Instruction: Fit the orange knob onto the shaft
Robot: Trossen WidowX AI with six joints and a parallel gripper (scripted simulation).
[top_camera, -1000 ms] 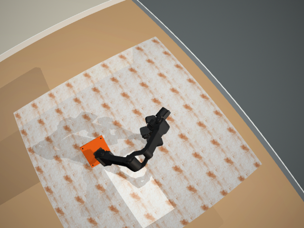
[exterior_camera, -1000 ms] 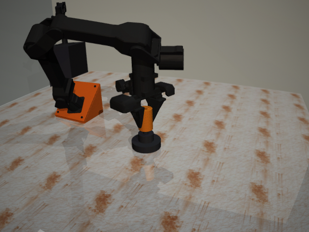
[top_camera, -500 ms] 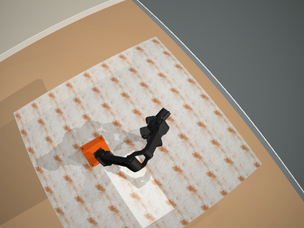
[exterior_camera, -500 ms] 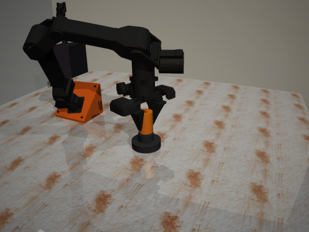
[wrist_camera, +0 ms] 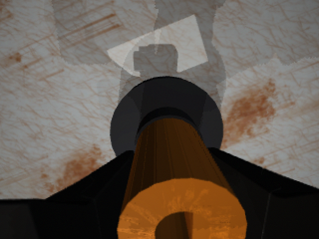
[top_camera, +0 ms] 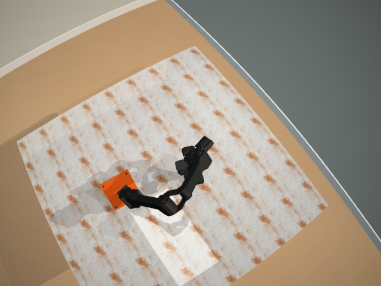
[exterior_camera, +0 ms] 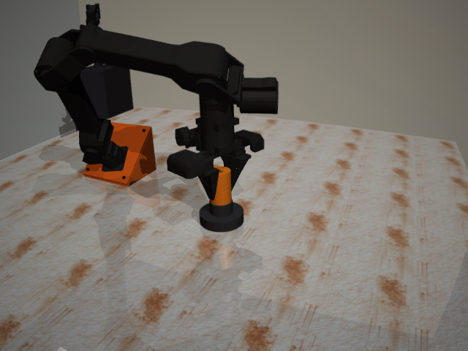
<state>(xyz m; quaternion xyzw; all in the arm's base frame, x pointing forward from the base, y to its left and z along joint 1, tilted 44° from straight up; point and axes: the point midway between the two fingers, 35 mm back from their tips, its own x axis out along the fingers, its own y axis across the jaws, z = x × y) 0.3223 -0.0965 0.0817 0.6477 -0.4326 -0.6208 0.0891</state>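
Now: the orange knob 2 cm above my gripper tip. From my gripper tip the other things lie so: dark round pedestal (2 cm below).
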